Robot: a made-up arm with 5 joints.
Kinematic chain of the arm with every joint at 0, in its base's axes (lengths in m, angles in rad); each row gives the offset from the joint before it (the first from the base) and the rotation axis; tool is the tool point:
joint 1: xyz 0 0 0.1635 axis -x
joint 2: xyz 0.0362 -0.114 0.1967 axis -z
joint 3: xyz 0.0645 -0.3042 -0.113 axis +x
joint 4: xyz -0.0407 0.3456 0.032 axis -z
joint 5: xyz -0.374 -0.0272 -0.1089 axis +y
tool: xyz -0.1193 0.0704 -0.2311
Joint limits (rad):
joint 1: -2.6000..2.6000
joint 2: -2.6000..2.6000
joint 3: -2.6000..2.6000
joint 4: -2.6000..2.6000
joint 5: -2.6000..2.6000
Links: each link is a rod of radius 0.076 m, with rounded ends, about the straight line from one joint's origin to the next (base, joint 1, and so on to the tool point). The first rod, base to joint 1, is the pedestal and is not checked.
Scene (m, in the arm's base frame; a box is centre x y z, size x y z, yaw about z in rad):
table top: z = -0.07
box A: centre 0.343 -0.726 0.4 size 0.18 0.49 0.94 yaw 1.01
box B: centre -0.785 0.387 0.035 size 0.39 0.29 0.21 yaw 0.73
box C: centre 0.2 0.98 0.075 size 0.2 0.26 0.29 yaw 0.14
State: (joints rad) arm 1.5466 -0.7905 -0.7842 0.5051 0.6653
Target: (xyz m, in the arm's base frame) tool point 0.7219 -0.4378 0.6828
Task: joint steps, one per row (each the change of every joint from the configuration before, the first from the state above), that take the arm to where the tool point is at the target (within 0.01 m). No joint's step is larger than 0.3 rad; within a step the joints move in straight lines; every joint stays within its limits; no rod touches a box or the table.
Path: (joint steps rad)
1: 0.1086 -0.0388 -0.2832 -0.0196 -0.1622
2: 0.1086 -0.0387 -0.2832 -0.0195 -0.1622
3: 0.1087 -0.0388 -0.2831 -0.0196 -0.1622
4: -0.0927 -0.2703 -0.0122 -0.0417 0.0416
5: -0.0927 -0.2703 -0.0121 -0.0418 0.0415
6: -0.0927 -0.2704 -0.0121 -0.0418 0.0416

